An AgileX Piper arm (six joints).
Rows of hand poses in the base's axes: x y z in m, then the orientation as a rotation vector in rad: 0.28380 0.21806 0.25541 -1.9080 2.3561 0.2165; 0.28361 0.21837 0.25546 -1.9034 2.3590 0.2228; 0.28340 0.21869 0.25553 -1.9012 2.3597 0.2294; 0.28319 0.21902 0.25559 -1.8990 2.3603 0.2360; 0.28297 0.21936 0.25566 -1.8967 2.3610 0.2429; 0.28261 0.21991 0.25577 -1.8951 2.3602 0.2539; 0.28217 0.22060 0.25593 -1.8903 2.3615 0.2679; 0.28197 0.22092 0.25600 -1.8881 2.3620 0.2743; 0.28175 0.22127 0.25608 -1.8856 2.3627 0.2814; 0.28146 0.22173 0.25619 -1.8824 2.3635 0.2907; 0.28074 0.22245 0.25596 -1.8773 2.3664 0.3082; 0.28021 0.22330 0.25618 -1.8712 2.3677 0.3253; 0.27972 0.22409 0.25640 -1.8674 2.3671 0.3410; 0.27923 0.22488 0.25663 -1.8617 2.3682 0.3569; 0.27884 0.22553 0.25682 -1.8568 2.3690 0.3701; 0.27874 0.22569 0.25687 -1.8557 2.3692 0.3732; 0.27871 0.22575 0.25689 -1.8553 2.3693 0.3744; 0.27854 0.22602 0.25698 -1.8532 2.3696 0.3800; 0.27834 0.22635 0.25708 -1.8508 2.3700 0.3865; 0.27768 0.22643 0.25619 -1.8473 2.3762 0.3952; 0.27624 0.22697 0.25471 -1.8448 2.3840 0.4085; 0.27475 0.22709 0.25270 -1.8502 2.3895 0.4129; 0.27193 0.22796 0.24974 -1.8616 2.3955 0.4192; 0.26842 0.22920 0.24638 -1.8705 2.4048 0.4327
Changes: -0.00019 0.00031 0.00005 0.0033 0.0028 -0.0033; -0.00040 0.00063 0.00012 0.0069 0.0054 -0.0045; -0.00061 0.00096 0.00018 0.0106 0.0079 -0.0057; -0.00083 0.00130 0.00025 0.0144 0.0106 -0.0070; -0.00119 0.00185 0.00036 0.0205 0.0147 -0.0071; -0.00163 0.00254 0.00052 0.0282 0.0201 -0.0097; -0.00183 0.00286 0.00059 0.0318 0.0226 -0.0108; -0.00205 0.00321 0.00067 0.0356 0.0254 -0.0122; -0.00234 0.00367 0.00078 0.0408 0.0290 -0.0139; -0.00306 0.00439 0.00055 0.0492 0.0372 -0.0170; -0.00359 0.00524 0.00077 0.0587 0.0439 -0.0202; -0.00408 0.00603 0.00099 0.0675 0.0497 -0.0214; -0.00457 0.00682 0.00122 0.0763 0.0560 -0.0243; -0.00496 0.00747 0.00141 0.0836 0.0611 -0.0268; -0.00506 0.00763 0.00146 0.0853 0.0624 -0.0273; -0.00509 0.00769 0.00148 0.0860 0.0629 -0.0275; -0.00526 0.00796 0.00157 0.0891 0.0650 -0.0285; -0.00546 0.00829 0.00167 0.0927 0.0676 -0.0297; -0.00612 0.00837 0.00078 0.0945 0.0744 -0.0335; -0.00756 0.00891 -0.00070 0.0970 0.0848 -0.0370; -0.00905 0.00903 -0.00271 0.0936 0.0925 -0.0358; -0.01187 0.00990 -0.00567 0.0881 0.1038 -0.0312; -0.01538 0.01114 -0.00903 0.0849 0.1197 -0.0290
